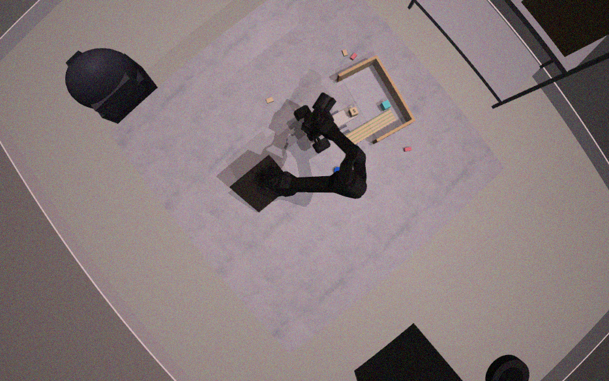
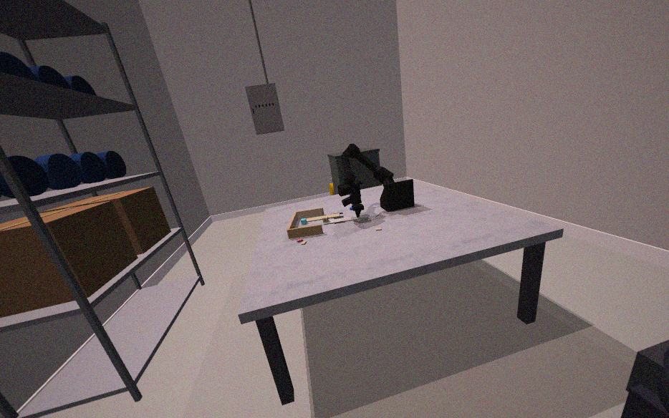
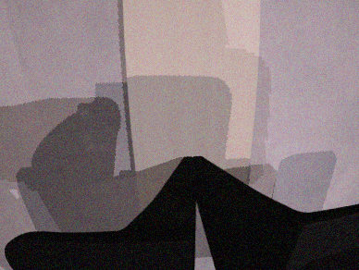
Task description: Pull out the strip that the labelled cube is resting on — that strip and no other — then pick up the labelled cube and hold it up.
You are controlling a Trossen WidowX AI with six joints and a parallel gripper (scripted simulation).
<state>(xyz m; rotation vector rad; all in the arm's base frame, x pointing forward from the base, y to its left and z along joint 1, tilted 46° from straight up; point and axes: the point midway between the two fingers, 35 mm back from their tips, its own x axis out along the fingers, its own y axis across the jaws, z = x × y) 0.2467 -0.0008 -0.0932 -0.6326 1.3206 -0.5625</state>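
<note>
The pale strip is 90 mm ahead of my gripper tip. From my gripper tip the other things lie so: labelled cube 200 mm ahead, 10 mm to the right, 20 mm above.
</note>
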